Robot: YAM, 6 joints.
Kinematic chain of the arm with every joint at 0, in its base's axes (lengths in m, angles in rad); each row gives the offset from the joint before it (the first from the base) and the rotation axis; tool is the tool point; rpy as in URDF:
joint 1: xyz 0 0 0.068 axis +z
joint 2: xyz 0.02 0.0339 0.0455 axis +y
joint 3: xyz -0.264 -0.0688 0 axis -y
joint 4: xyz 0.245 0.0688 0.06 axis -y
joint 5: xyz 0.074 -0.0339 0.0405 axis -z
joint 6: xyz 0.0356 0 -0.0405 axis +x
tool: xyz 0 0 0 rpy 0 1.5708 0
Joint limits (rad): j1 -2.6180..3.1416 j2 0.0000..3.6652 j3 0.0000..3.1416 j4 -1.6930..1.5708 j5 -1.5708..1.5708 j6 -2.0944..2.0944
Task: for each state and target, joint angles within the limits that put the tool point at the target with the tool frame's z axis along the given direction. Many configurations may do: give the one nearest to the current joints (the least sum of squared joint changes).
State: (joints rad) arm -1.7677 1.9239 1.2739 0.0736 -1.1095 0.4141
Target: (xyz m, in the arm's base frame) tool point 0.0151 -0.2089 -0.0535 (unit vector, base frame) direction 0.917 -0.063 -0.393
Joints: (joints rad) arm -1.6555 2.4269 0.5794 0.2389 -1.1664 0.4141
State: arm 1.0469 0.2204 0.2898 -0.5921 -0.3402 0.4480
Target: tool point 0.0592 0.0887 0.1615 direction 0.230 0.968 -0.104
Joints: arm 0.8161 0.0021 0.0021 -0.1199 -0.5183 0.4480
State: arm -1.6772 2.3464 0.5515 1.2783 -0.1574 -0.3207
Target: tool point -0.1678 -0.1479 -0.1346 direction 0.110 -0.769 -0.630
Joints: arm -2.5296 2.8726 0.6506 1.1605 -0.7649 -0.3207
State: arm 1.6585 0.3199 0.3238 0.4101 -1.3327 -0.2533
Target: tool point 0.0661 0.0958 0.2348 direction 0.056 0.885 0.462
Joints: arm 0.7868 0.4640 0.0021 1.0682 -0.6252 -0.2533
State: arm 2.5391 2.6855 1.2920 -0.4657 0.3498 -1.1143
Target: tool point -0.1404 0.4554 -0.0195 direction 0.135 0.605 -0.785
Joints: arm 1.8938 2.5812 1.5230 0.0820 0.3257 -1.1143
